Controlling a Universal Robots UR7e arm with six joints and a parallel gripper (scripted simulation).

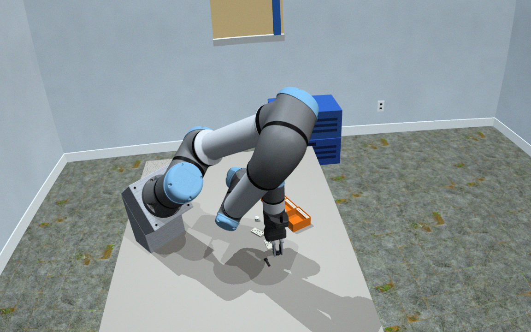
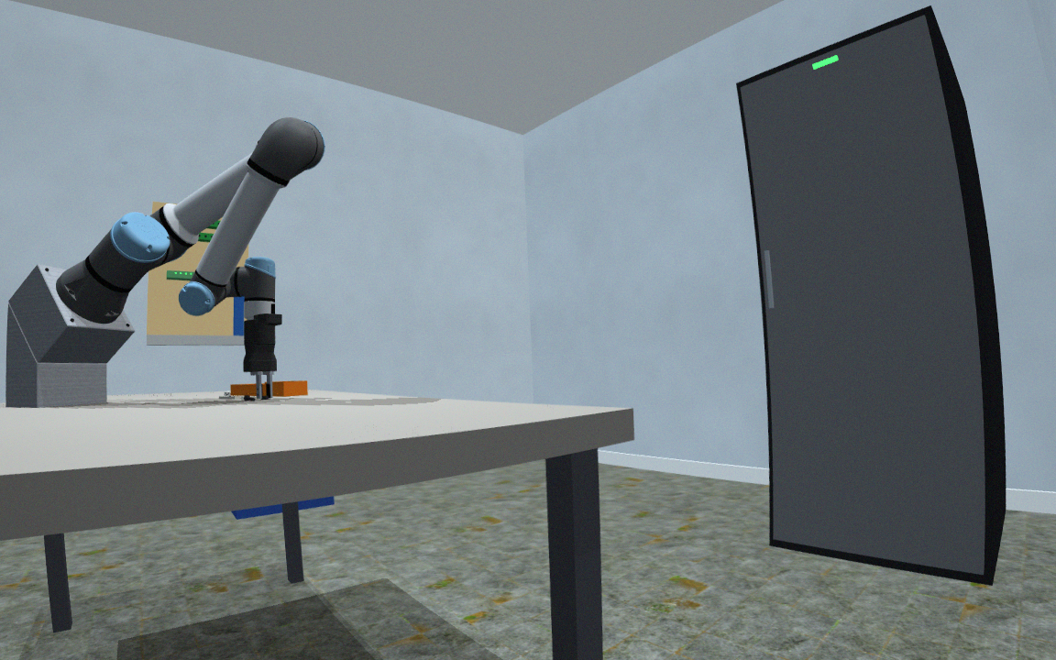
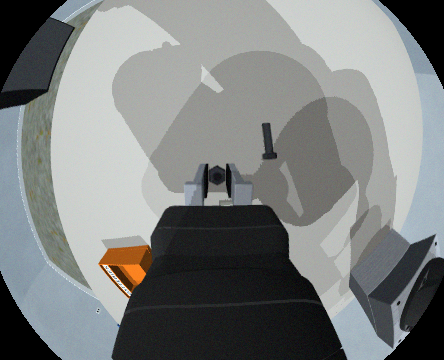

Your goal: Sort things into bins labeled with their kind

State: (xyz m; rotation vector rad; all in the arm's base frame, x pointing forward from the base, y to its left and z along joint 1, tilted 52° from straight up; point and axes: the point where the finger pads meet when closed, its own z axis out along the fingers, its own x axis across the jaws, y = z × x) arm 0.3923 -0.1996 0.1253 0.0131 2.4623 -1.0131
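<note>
Right now my hand is 2 cm above the black nut. The rest, counted from my hand: white die 21 cm to the left, 2 cm ahead, 1 cm below; black bolt 6 cm behind, 2 cm to the right, 1 cm below; grey piece 21 cm to the left, 14 cm ahead.
</note>
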